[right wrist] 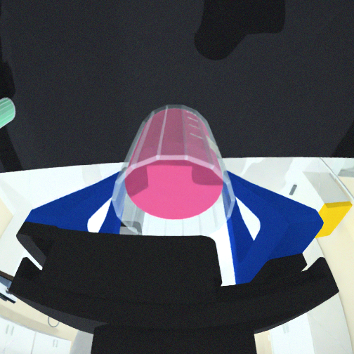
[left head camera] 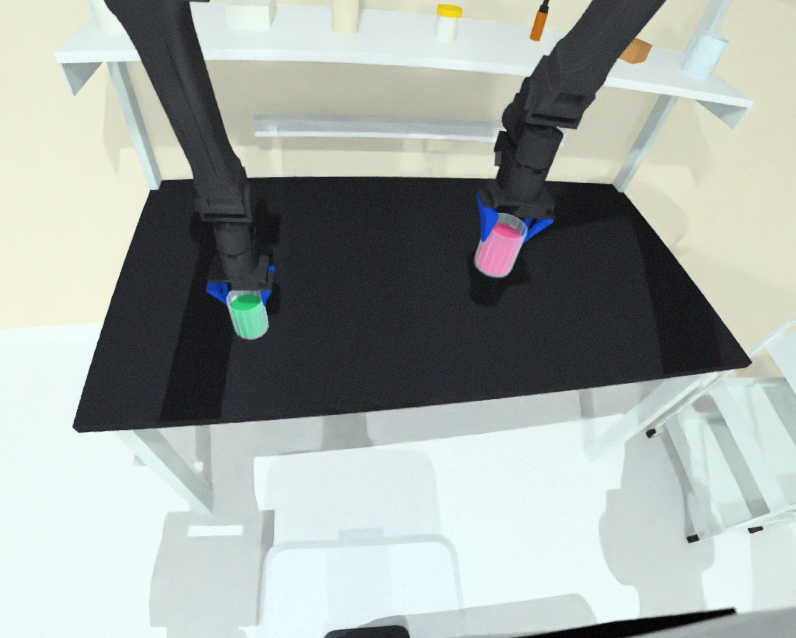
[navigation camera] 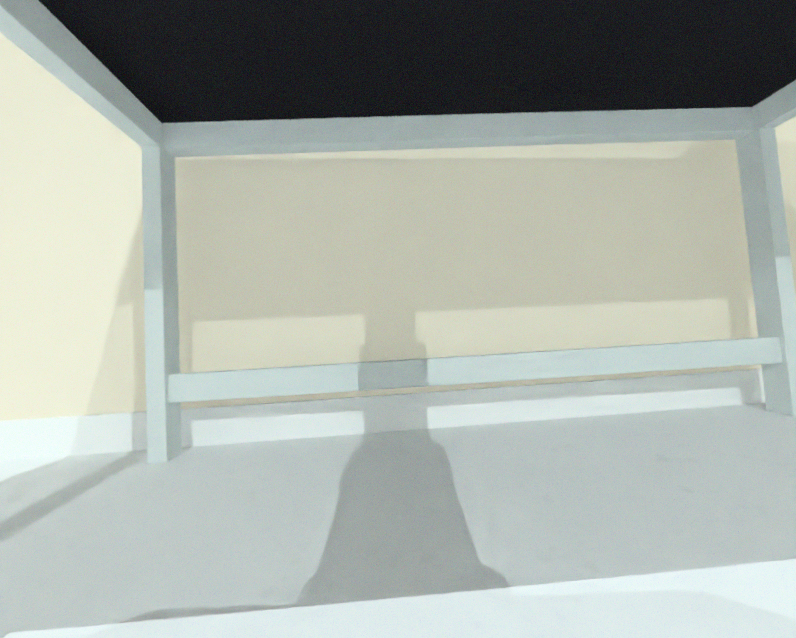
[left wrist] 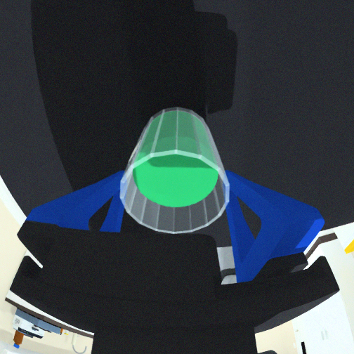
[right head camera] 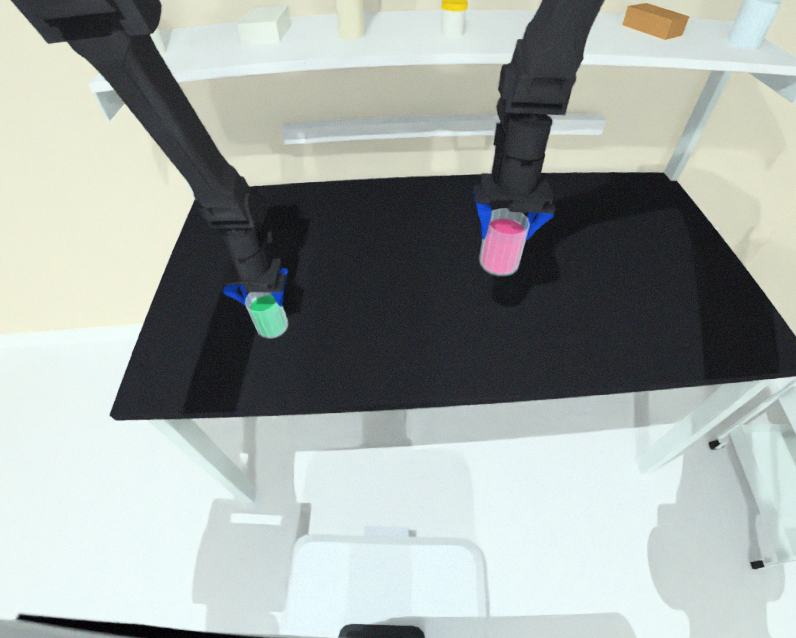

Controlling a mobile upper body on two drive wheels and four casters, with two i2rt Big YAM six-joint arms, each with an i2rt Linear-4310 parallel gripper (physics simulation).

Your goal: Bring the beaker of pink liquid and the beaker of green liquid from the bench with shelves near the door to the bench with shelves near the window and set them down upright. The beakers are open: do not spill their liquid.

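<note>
My left gripper [left head camera: 247, 297] [right head camera: 263, 296] [left wrist: 174, 177] is shut on the beaker of green liquid [left head camera: 249, 319] [right head camera: 269, 319] [left wrist: 175, 180], at the left of the black bench top [left head camera: 372, 345] [right head camera: 398, 345]. My right gripper [left head camera: 507, 229] [right head camera: 507, 224] [right wrist: 173, 177] is shut on the beaker of pink liquid [left head camera: 498, 251] [right head camera: 502, 247] [right wrist: 174, 192], right of the middle. Its shadow lies apart below it, so it hangs above the top. How high the green beaker is I cannot tell. Both beakers look about upright, with liquid inside. The green beaker's edge [right wrist: 6, 112] also shows in the right wrist view.
A shelf [left head camera: 298, 53] [right head camera: 385, 56] behind the bench holds a yellow-capped jar [left head camera: 447, 25] [right head camera: 454, 18], an orange-brown block [left head camera: 636, 50] [right head camera: 655, 20] and a light-blue cup [left head camera: 705, 55] [right head camera: 754, 23]. A pale folding frame [left head camera: 750, 458] stands at the right. The bench's leg [navigation camera: 161, 299] shows in the navigation view.
</note>
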